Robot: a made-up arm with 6 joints. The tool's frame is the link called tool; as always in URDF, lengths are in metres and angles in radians. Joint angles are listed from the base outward.
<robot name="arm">
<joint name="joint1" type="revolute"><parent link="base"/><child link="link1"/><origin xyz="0.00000 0.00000 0.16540"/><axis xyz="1 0 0"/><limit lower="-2.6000" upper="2.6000"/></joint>
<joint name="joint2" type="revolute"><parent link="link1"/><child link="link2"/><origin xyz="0.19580 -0.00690 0.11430"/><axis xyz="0 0 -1"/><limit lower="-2.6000" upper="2.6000"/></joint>
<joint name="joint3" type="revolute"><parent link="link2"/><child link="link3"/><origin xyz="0.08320 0.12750 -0.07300"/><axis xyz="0 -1 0"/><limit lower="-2.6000" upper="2.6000"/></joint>
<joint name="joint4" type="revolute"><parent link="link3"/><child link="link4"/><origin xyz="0.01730 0.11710 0.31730"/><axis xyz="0 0 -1"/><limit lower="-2.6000" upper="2.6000"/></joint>
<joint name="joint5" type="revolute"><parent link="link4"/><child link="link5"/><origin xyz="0.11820 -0.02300 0.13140"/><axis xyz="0 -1 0"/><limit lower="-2.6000" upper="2.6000"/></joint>
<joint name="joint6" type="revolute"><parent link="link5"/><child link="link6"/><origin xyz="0.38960 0.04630 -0.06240"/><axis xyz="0 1 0"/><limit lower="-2.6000" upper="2.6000"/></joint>
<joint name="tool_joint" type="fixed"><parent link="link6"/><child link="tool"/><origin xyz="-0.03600 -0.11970 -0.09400"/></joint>
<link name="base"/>
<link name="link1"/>
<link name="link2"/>
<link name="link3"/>
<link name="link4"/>
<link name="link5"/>
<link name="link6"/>
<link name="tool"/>
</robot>
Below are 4 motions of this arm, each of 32 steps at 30 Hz.
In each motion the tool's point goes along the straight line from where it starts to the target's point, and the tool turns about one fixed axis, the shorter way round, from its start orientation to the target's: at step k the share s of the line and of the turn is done. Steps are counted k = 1, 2, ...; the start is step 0. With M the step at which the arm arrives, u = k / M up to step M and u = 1 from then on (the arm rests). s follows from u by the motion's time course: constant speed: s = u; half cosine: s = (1 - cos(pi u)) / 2; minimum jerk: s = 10 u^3 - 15 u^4 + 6 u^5.
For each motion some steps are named. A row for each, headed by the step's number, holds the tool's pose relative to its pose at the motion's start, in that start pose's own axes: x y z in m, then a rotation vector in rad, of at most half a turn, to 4 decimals.
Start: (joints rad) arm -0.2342 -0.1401 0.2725 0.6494 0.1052 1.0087
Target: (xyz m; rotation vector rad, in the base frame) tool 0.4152 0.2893 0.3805 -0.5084 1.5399 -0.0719
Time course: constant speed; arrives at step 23
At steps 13, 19, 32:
13: 0.0165 0.1076 -0.1766 -0.4767 0.4697 0.0434
19: 0.0241 0.1573 -0.2582 -0.6968 0.6864 0.0634
32: 0.0292 0.1904 -0.3125 -0.8434 0.8310 0.0768

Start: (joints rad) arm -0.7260 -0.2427 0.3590 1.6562 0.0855 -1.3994
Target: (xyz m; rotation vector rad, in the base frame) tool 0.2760 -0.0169 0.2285 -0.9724 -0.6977 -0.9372
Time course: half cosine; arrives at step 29
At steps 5, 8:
5: -0.0285 0.0063 0.0184 -0.0027 0.0751 0.0414
8: -0.0703 0.0155 0.0453 -0.0066 0.1850 0.1021

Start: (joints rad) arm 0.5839 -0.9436 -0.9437 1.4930 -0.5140 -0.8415
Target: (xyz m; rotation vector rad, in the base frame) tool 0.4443 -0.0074 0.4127 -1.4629 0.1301 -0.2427
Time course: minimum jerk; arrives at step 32
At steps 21, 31, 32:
21: -0.0117 0.0122 0.1165 -0.8235 -0.1185 -0.0354
31: -0.0151 0.0158 0.1504 -1.0631 -0.1530 -0.0457
32: -0.0151 0.0158 0.1505 -1.0634 -0.1530 -0.0457

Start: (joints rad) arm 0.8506 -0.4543 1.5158 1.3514 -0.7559 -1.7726
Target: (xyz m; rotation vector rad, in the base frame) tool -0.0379 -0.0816 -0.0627 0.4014 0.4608 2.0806
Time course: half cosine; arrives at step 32
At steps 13, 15, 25, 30, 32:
13: 0.0745 -0.0504 0.0989 -0.0223 -0.6071 -0.3195
15: 0.0947 -0.0641 0.1257 -0.0283 -0.7715 -0.4061
25: 0.1862 -0.1259 0.2471 -0.0557 -1.5165 -0.7982
30: 0.2081 -0.1407 0.2760 -0.0622 -1.6943 -0.8917
32: 0.2101 -0.1421 0.2787 -0.0628 -1.7107 -0.9004

